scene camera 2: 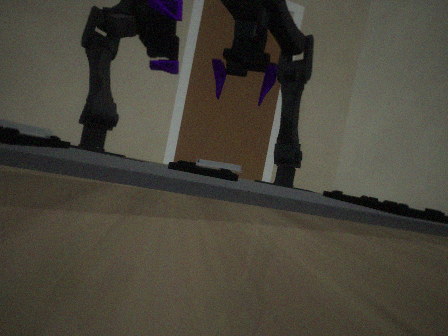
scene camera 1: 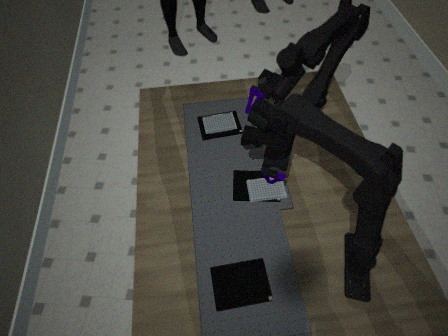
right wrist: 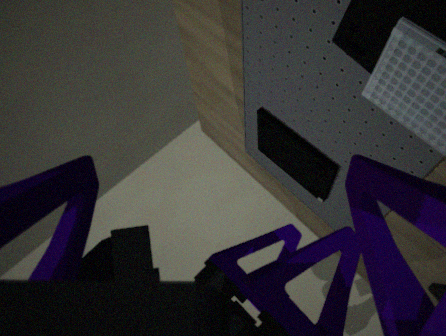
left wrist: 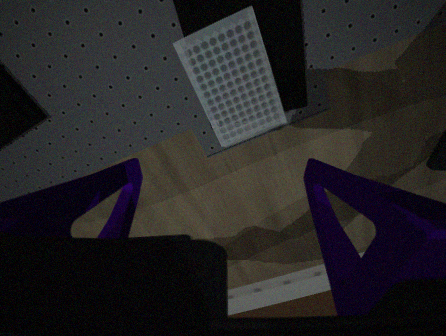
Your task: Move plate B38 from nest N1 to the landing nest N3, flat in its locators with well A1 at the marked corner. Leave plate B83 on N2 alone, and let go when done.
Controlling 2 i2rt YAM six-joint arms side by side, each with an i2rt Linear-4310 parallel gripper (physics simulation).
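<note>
A pale well plate (scene camera 1: 266, 189) (scene camera 2: 219, 165) (left wrist: 230, 80) (right wrist: 410, 80) lies skewed and off-centre over the middle black nest (scene camera 1: 241, 186) (scene camera 2: 200, 171) (left wrist: 287, 60), overhanging one side. Another pale plate (scene camera 1: 219, 123) (scene camera 2: 30, 131) lies within the upper black nest (scene camera 1: 207, 135) of scene camera 1. The lower black nest (scene camera 1: 241, 284) (scene camera 2: 385, 205) (right wrist: 295, 152) holds no plate and has a small white corner mark. Labels and well A1 are unreadable. My left gripper (scene camera 1: 275, 178) (scene camera 2: 239, 101) (left wrist: 223, 167) is open above the middle plate's side. My right gripper (scene camera 2: 178, 44) (right wrist: 222, 169) is open, high up.
The grey perforated board (scene camera 1: 220, 230) (left wrist: 120, 85) lies on the wooden table (scene camera 1: 165, 225). The left forearm (scene camera 1: 335, 137) crosses in front of the right gripper in scene camera 1. The left gripper's purple fingers show close to the right gripper in the right wrist view. A person's legs (scene camera 1: 172, 30) stand beyond the table.
</note>
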